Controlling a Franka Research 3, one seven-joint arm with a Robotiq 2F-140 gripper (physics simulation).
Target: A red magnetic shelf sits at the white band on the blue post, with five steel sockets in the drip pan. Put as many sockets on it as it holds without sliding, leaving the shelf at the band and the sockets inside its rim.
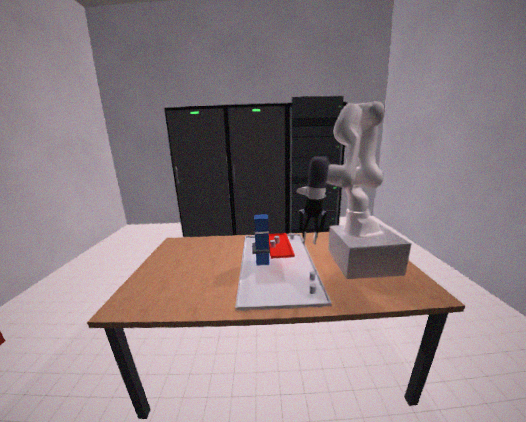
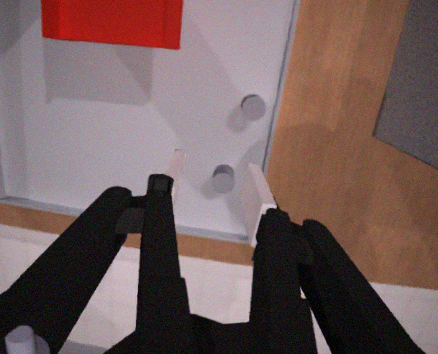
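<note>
The blue post [image 1: 262, 225], with its white band [image 1: 261, 232], stands in the drip pan [image 1: 285, 295] [image 2: 90, 160]. The red shelf [image 1: 284, 246] [image 2: 110, 22] reaches out to the post's right; whether it is exactly at the band I cannot tell. Two steel sockets [image 1: 272, 243] [image 1: 276, 239] stand on it near the post. Another socket [image 1: 292, 237] shows at the pan's far end. A socket [image 1: 312, 275] [image 2: 253, 107] and a nearer one [image 1: 312, 289] [image 2: 223, 178] stand near the pan's right edge. My gripper [image 1: 310, 241] [image 2: 213, 174] is partly open and empty, high above these two.
The pan lies on the wooden table [image 1: 190, 280] [image 2: 320, 200]. The robot's grey base block [image 1: 370, 255] [image 2: 417, 80] stands on the table to the right of the pan. Dark cabinets [image 1: 200, 170] stand behind the table.
</note>
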